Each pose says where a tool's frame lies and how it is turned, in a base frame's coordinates. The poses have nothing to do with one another.
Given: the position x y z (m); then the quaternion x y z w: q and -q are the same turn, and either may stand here.
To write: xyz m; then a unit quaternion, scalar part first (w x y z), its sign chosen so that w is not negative. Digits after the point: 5 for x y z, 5 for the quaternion.
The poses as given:
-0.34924 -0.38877 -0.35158 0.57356 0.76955 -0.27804 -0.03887
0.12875 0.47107 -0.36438 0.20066 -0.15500 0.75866 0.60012
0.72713 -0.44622 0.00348 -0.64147 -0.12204 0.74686 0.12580
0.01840 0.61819 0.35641 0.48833 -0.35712 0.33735 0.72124
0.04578 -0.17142 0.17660 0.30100 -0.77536 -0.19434 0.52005
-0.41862 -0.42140 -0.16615 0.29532 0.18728 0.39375 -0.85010
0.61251 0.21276 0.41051 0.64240 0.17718 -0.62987 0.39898
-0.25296 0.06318 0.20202 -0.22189 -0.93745 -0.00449 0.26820
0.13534 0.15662 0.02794 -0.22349 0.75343 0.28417 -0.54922
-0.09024 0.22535 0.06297 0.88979 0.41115 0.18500 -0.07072
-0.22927 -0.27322 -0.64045 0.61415 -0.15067 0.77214 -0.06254
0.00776 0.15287 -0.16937 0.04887 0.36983 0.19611 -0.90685
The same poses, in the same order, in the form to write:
-0.34924 -0.38877 -0.35158 0.03887 -0.57356 -0.76955 0.27804
0.12875 0.47107 -0.36438 0.60012 0.20066 -0.15500 0.75866
0.72713 -0.44622 0.00348 0.12580 -0.64147 -0.12204 0.74686
0.01840 0.61819 0.35641 0.72124 0.48833 -0.35712 0.33735
0.04578 -0.17142 0.17660 0.52005 0.30100 -0.77536 -0.19434
-0.41862 -0.42140 -0.16615 0.85010 -0.29532 -0.18728 -0.39375
0.61251 0.21276 0.41051 0.39898 0.64240 0.17718 -0.62987
-0.25296 0.06318 0.20202 0.26820 -0.22189 -0.93745 -0.00449
0.13534 0.15662 0.02794 0.54922 0.22349 -0.75343 -0.28417
-0.09024 0.22535 0.06297 0.07072 -0.88979 -0.41115 -0.18500
-0.22927 -0.27322 -0.64045 0.06254 -0.61415 0.15067 -0.77214
0.00776 0.15287 -0.16937 0.90685 -0.04887 -0.36983 -0.19611

